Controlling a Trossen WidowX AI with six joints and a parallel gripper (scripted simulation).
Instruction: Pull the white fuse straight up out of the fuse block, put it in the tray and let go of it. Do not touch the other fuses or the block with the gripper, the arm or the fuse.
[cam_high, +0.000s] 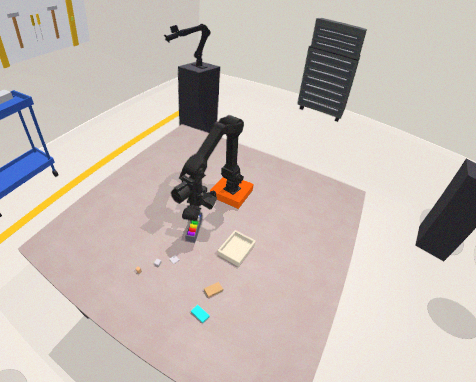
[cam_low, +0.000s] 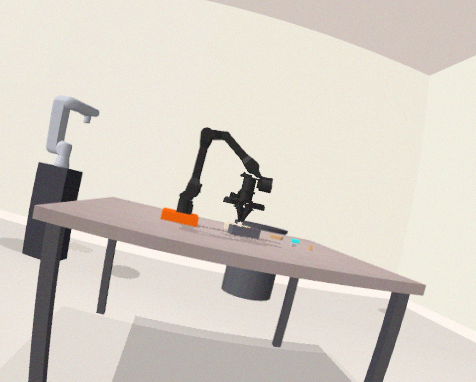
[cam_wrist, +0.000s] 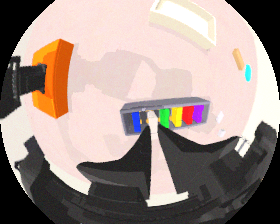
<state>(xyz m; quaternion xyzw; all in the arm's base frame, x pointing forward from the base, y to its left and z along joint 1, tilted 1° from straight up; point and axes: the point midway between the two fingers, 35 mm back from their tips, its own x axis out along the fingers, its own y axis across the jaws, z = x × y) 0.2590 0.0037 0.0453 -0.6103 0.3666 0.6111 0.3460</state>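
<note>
The cream tray lies 1 cm behind my gripper tip, 22 cm to the left of it and 5 cm below it. The rest, counted from my gripper tip: small orange cube (34 cm ahead, 1 cm to the left, 4 cm below); cyan block (30 cm ahead, 30 cm to the left, 5 cm below); white fuse (1 cm below).
</note>
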